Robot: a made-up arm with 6 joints.
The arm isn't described. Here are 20 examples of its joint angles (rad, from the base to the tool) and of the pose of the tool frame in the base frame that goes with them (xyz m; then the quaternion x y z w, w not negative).
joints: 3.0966 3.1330 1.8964 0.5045 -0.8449 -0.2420
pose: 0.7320 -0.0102 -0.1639 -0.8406 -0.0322 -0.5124 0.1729
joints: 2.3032 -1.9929 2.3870 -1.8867 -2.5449 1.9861
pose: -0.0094 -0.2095 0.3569 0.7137 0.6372 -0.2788 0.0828
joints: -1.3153 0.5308 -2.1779 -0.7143 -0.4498 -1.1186
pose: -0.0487 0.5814 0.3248 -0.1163 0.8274 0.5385 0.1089
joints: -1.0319 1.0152 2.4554 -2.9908 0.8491 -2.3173
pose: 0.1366 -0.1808 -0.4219 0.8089 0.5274 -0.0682 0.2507
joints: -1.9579 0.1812 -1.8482 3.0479 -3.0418 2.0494
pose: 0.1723 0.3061 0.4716 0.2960 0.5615 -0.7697 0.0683
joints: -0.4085 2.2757 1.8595 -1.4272 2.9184 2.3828
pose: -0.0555 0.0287 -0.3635 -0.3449 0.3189 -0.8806 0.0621
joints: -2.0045 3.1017 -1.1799 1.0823 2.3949 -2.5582
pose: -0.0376 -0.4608 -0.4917 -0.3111 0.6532 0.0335 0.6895
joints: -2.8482 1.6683 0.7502 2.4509 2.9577 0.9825
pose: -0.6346 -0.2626 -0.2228 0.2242 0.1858 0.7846 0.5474
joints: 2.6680 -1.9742 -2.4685 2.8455 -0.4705 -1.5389
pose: -0.3389 0.1504 -0.3254 0.5400 -0.7322 -0.3983 0.1170
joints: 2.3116 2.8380 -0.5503 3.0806 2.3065 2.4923
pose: -0.4245 0.3836 -0.4662 0.0073 -0.0236 0.7520 0.6587
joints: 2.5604 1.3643 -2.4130 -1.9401 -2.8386 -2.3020
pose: -0.0705 -0.0716 0.4220 -0.8312 0.0206 0.5383 0.1377
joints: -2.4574 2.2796 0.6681 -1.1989 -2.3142 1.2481
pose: -0.2265 -0.4117 -0.5993 0.3237 0.1933 -0.0411 0.9253
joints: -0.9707 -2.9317 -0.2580 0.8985 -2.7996 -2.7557
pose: -0.0148 0.0147 -0.6919 0.0499 -0.1483 0.7304 0.6648
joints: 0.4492 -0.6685 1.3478 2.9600 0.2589 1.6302
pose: 0.1741 0.1445 1.0610 -0.1954 0.0816 -0.5630 0.7988
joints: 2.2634 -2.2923 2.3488 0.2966 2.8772 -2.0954
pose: 0.0936 -0.2072 0.2776 -0.7237 -0.6821 0.0321 0.1003
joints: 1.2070 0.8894 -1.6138 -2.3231 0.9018 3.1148
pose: -0.0323 -0.2614 0.8315 0.4143 -0.5232 0.6802 0.3033
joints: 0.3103 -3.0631 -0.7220 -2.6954 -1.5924 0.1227
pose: 0.1464 0.1809 -0.8581 -0.8728 0.0151 0.4779 0.0986
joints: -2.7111 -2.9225 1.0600 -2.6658 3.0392 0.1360
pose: 0.4515 0.1667 -0.4020 0.2202 -0.5933 0.0211 0.7740
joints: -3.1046 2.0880 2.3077 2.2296 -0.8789 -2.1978
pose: 0.3805 0.0838 -0.2206 -0.5795 -0.1989 -0.7321 0.2978
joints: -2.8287 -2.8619 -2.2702 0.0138 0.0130 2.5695
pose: -0.5774 -0.2350 0.0630 0.2320 -0.4984 -0.1022 0.8291
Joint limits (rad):
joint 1: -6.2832..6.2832
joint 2: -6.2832..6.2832
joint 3: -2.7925..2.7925
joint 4: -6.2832..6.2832
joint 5: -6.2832..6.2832
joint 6: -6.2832..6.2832
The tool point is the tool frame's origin. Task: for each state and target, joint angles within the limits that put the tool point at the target. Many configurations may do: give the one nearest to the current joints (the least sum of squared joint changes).
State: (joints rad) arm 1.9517 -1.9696 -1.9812 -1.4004 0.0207 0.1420
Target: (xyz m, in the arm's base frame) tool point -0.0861 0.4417 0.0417
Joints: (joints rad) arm 1.7316 -2.0976 -2.7767 -1.4348 0.1686 0.1420
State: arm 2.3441 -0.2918 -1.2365 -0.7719 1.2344 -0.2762
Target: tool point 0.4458 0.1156 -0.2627
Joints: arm 3.1319 -0.8194 -2.1938 -1.1272 1.3160 -0.2762
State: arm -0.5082 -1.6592 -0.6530 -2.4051 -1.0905 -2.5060
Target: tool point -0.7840 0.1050 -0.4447
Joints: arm 0.0797 -1.6410 -1.0873 -2.4339 -1.3909 -2.5060
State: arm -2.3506 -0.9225 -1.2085 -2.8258 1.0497 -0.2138
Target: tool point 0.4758 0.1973 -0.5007
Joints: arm -2.7190 -1.3130 -1.4149 -2.9493 1.0067 -0.2138
